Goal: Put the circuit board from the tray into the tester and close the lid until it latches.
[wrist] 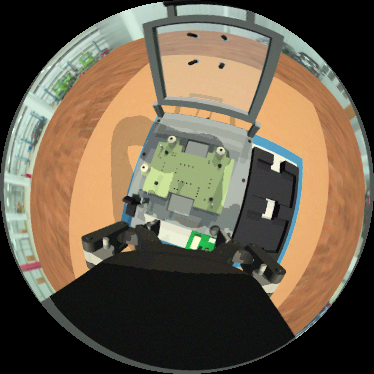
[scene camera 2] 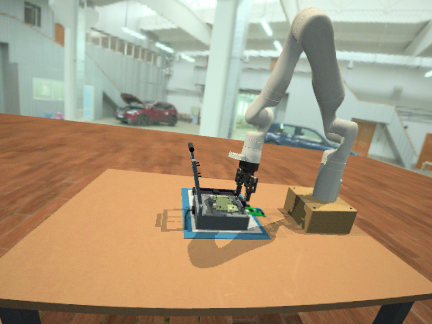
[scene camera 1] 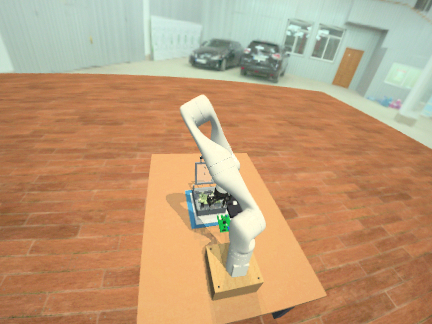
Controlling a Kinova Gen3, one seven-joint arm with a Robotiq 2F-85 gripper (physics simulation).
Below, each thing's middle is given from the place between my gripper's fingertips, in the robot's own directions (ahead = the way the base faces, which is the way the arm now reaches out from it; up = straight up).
Scene:
Right now the pale green nest (wrist: 206, 180) is 8 cm ahead of my hand, 4 cm to the left of it and 1 cm below it. Round my hand: tester lid (wrist: 202, 62) 20 cm ahead, 5 cm to the left, 10 cm above.

